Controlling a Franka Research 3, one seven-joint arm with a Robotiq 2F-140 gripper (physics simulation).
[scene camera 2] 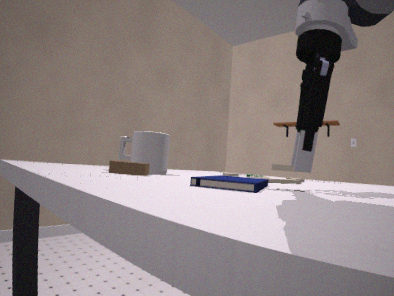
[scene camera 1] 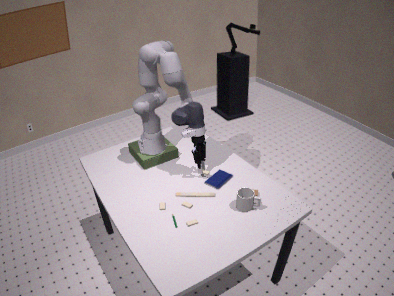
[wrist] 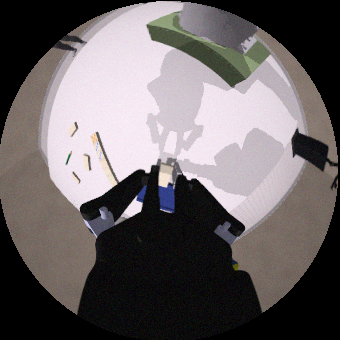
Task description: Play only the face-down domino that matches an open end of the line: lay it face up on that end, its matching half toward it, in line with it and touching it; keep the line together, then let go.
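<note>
My gripper (scene camera 1: pixel 202 173) (scene camera 2: pixel 303 169) (wrist: pixel 166 165) is shut on a cream domino (scene camera 1: pixel 206 172) (scene camera 2: pixel 283 168) (wrist: pixel 166 177), held above the table near the blue book. The face of it that shows in the wrist view looks plain; its underside is hidden. The domino line (scene camera 1: pixel 195 194) (wrist: pixel 104 161) lies in one straight row, with orange pips at its left end in scene camera 1 and blue pips beside them; the other end's pips are unclear. Three loose dominoes, a left one (scene camera 1: pixel 162 206) (wrist: pixel 73 129), a middle one (scene camera 1: pixel 187 205) (wrist: pixel 87 162) and a front one (scene camera 1: pixel 192 223) (wrist: pixel 76 177), lie apart with plain tops.
A blue book (scene camera 1: pixel 219 179) (scene camera 2: pixel 227 183) (wrist: pixel 169 200) lies beside the gripper. A grey mug (scene camera 1: pixel 245 200) (scene camera 2: pixel 151 152) stands right of the line, near a brown block (scene camera 1: pixel 256 192) (scene camera 2: pixel 129 168). A green pencil (scene camera 1: pixel 174 220) (wrist: pixel 68 158) lies among the loose dominoes.
</note>
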